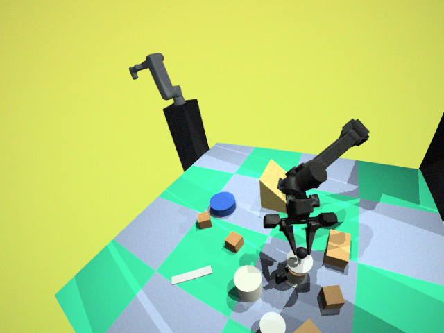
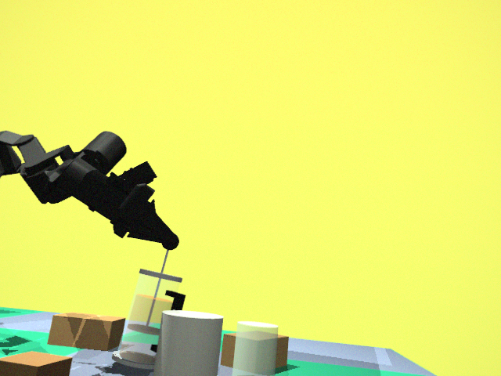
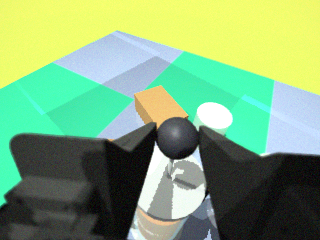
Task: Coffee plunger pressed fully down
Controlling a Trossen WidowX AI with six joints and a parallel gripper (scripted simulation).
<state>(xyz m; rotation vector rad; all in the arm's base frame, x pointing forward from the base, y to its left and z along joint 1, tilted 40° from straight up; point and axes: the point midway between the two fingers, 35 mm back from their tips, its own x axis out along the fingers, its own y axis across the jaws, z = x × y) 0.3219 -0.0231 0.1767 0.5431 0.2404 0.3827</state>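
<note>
Now: the coffee press 100 mm below my gripper tip, 20 mm to the right of it and 10 mm behind it. The rest, counted from my gripper tip: blue disc 370 mm to the right, 270 mm behind, 170 mm below; cream cylinder 150 mm below, 130 mm to the right, 60 mm ahead; white bar 350 mm to the right, 190 mm below, 80 mm ahead.
</note>
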